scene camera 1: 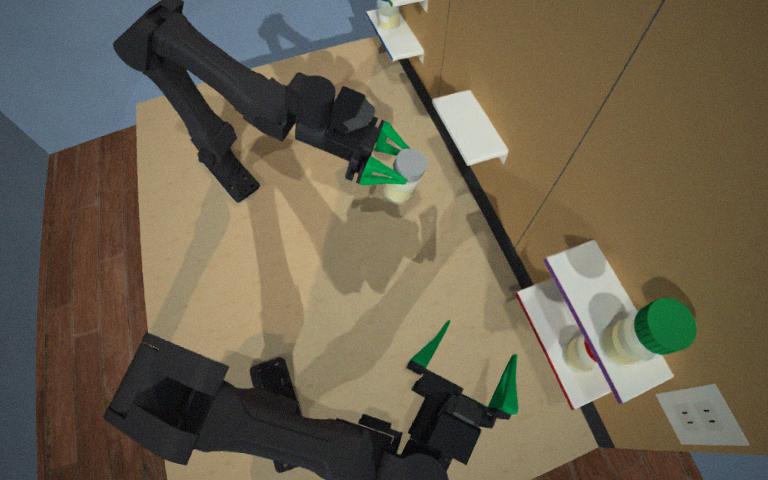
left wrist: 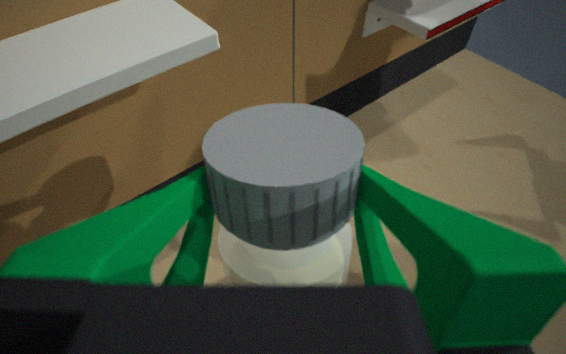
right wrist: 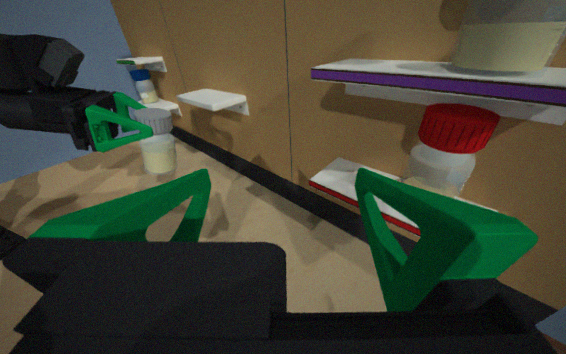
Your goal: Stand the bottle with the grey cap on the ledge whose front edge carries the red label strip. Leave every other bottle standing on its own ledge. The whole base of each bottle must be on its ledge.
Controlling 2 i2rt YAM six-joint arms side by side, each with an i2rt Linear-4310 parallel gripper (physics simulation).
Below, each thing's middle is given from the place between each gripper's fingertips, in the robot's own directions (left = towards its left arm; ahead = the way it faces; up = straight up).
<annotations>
I see the purple-strip ledge [scene camera 1: 592, 287] 150 mm ahead of my right hand, 40 mm to the right of it and 40 mm above it. The rest, counted from my right hand: red-capped bottle [scene camera 1: 577, 356] 160 mm ahead, 70 mm to the right, 40 mm below; then green-capped bottle [scene camera 1: 664, 326] 150 mm ahead, 100 mm above, 80 mm to the right; then red-strip ledge [scene camera 1: 547, 309] 150 mm ahead, 100 mm below, 40 mm to the right.
Now: the red-strip ledge 350 mm to the right of my left hand, 130 mm ahead of it and 60 mm below it. Also, from my left hand: red-capped bottle: 380 mm to the right, 140 mm ahead; green-capped bottle: 390 mm to the right, 140 mm above, 130 mm ahead; purple-strip ledge: 350 mm to the right, 130 mm ahead, 80 mm above.
</annotations>
